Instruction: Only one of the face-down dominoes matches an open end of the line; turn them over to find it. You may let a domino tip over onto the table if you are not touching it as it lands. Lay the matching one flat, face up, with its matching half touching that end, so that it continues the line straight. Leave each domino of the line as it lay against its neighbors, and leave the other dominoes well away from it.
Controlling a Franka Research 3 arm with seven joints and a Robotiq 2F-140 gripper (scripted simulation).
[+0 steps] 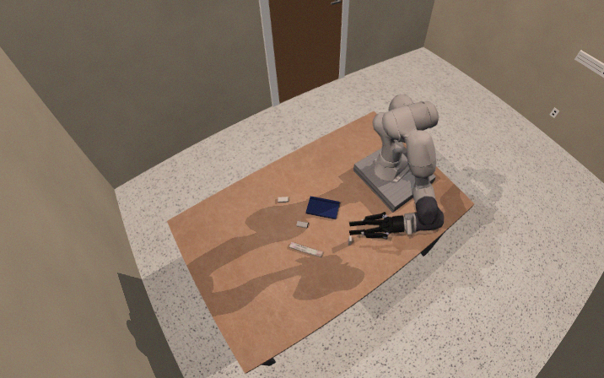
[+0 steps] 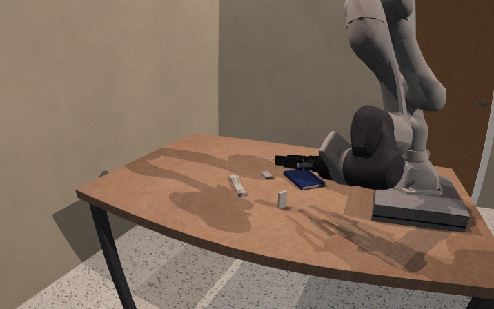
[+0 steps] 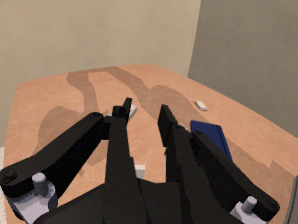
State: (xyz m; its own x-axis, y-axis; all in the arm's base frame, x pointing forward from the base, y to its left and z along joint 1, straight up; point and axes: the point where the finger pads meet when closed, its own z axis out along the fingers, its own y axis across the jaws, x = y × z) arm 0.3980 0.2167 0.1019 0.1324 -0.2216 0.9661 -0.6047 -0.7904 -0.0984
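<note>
My hand is 130 mm above the domino, 20 mm short of it and 10 mm to the left of it. Also, from my hand: dark blue book (250 mm to the right, 150 mm below, 10 mm ahead).
</note>
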